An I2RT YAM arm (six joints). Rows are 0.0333 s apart.
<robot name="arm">
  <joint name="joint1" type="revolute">
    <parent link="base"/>
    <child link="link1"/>
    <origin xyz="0 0 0.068"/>
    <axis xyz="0 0 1"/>
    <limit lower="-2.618" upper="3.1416"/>
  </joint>
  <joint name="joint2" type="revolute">
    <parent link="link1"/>
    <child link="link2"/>
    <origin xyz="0.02 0.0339 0.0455" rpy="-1.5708 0 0"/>
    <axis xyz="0 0 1"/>
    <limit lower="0" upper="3.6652"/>
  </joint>
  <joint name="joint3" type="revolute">
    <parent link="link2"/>
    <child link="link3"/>
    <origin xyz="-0.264 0 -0.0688" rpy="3.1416 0 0"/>
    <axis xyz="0 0 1"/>
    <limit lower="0" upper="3.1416"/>
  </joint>
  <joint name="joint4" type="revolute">
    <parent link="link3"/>
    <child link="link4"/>
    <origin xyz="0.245 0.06 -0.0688"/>
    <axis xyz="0 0 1"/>
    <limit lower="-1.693" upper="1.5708"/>
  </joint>
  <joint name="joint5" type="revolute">
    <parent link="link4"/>
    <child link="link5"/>
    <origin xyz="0.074 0.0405 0.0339" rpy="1.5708 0 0"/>
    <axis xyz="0 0 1"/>
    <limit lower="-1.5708" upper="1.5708"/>
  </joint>
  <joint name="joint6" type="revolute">
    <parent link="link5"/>
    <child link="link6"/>
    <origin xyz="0.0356 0 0.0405" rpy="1.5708 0 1.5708"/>
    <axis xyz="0 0 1"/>
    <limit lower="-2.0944" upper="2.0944"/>
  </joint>
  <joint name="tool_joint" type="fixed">
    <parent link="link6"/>
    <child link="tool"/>
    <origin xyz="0 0 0" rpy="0 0 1.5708"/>
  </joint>
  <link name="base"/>
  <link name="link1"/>
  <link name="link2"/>
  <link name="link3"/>
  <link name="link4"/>
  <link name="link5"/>
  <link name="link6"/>
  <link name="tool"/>
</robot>
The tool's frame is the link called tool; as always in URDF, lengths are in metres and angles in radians.
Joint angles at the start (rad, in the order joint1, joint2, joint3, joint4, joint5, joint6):
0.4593 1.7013 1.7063 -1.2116 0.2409 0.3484
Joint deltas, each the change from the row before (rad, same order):
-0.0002 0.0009 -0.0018 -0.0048 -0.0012 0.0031
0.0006 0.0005 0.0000 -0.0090 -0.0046 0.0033
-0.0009 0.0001 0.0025 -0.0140 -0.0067 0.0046
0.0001 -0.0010 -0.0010 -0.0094 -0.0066 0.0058
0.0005 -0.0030 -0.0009 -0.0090 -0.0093 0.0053
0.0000 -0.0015 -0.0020 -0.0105 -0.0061 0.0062
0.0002 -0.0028 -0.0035 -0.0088 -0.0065 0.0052
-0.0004 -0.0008 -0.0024 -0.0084 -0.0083 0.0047
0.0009 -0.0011 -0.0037 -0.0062 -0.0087 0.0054
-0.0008 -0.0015 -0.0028 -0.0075 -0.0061 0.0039
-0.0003 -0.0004 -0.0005 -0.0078 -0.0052 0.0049
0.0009 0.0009 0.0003 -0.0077 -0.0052 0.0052
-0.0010 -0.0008 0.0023 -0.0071 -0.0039 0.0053
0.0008 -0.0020 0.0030 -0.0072 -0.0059 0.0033
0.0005 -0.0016 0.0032 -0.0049 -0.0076 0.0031
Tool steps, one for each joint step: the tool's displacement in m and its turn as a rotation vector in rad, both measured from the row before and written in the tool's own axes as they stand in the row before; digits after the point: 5 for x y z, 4 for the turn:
0.00070 -0.00008 0.00078 0.0015 0.0073 0.0015
0.00101 0.00006 0.00013 -0.0014 0.0102 0.0005
0.00104 -0.00059 -0.00051 -0.0020 0.0130 0.0028
0.00126 -0.00022 -0.00013 -0.0030 0.0109 0.0036
0.00143 -0.00023 -0.00089 -0.0064 0.0096 0.0034
0.00153 -0.00037 -0.00005 -0.0018 0.0122 0.0039
0.00169 -0.00038 -0.00015 -0.0027 0.0110 0.0031
0.00130 -0.00028 0.00033 -0.0039 0.0122 0.0031
0.00142 0.00018 0.00047 -0.0051 0.0112 0.0029
0.00124 -0.00052 0.00021 -0.0021 0.0104 0.0031
0.00092 -0.00029 0.00000 -0.0017 0.0092 0.0038
0.00083 0.00021 0.00018 -0.0018 0.0095 0.0029
0.00045 -0.00054 -0.00080 -0.0017 0.0052 0.0056
0.00075 -0.00008 -0.00147 -0.0048 0.0043 0.0022
0.00046 0.00004 -0.00137 -0.0071 0.0031 0.0026

